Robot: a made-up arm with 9 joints.
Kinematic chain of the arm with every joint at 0, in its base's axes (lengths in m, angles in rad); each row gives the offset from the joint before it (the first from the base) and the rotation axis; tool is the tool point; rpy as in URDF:
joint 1: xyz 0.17 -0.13 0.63 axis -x
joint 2: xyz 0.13 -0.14 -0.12 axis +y
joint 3: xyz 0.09 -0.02 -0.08 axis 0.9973 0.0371 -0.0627
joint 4: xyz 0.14 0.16 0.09 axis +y
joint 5: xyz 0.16 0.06 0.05 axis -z
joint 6: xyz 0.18 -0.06 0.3 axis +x
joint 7: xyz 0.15 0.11 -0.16 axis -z
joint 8: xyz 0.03 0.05 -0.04 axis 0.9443 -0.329 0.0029
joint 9: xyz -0.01 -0.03 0 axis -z
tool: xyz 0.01 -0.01 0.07 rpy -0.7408 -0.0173 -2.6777
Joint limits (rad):
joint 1: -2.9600..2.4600
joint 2: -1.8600..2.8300
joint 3: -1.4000..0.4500
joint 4: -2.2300..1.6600
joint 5: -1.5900..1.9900
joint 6: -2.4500..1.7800
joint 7: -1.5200..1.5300
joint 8: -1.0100..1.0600
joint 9: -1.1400..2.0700
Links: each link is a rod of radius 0.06 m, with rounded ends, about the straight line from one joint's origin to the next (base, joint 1, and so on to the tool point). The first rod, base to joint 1, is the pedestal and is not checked.
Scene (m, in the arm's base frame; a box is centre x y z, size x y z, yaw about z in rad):
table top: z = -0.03
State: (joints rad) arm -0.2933 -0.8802 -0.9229 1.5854 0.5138 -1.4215 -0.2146 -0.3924 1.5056
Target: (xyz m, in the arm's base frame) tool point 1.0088 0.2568 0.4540
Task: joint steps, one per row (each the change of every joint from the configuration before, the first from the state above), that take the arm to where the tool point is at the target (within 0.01 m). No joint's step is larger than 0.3 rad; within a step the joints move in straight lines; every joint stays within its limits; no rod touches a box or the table.
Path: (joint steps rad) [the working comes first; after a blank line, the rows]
Joints at the target: -1.2555 -0.3040 -0.4512 1.1969 -0.4992 -1.2885 -0.0319 -0.4193 1.4473
Straight joint move there: clear.

1: -0.2406 0.1441 0.1179 -0.0971 -0.2533 0.0333 0.0457 -0.0067 -0.0146
2: -0.2405 0.1440 0.1180 -0.0971 -0.2532 0.0332 0.0457 -0.0067 -0.0145
3: -0.2406 0.1441 0.1179 -0.0972 -0.2533 0.0333 0.0457 -0.0067 -0.0146
4: -0.2405 0.1440 0.1179 -0.0971 -0.2532 0.0332 0.0456 -0.0068 -0.0146

